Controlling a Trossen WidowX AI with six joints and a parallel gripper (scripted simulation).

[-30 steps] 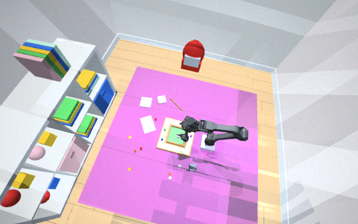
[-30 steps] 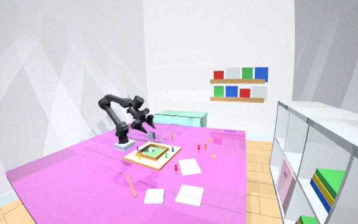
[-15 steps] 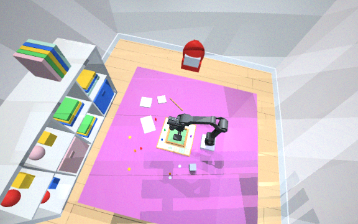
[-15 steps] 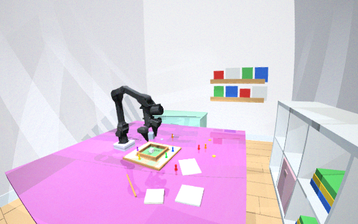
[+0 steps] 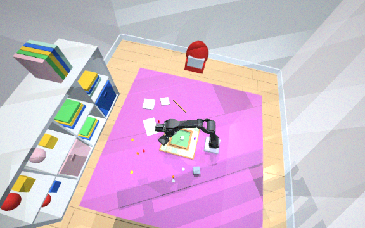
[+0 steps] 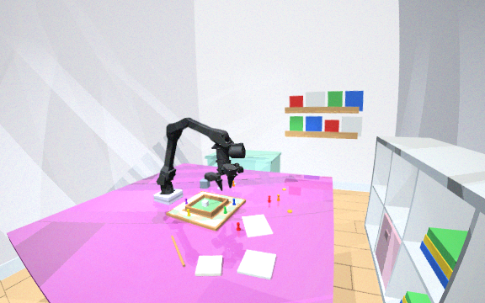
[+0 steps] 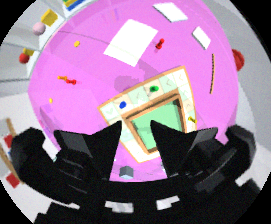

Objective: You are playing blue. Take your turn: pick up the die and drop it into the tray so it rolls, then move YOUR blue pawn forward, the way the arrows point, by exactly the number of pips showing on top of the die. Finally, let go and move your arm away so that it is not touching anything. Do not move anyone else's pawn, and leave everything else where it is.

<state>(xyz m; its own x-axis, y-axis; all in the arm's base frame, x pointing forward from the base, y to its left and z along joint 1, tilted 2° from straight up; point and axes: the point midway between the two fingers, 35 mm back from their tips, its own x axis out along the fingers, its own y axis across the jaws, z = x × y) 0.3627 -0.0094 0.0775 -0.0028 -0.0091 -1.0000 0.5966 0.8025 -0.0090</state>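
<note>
My gripper tip is now 7 cm above the blue pawn, 3 cm short of it and 2 cm to the right of it. The rest, counted from my gripper tip: green pawn (7 cm to the right, 7 cm below, 2 cm ahead); then yellow pawn (14 cm behind, 13 cm to the right, 7 cm below); then white die (10 cm behind, 7 cm below, 3 cm to the right).
</note>
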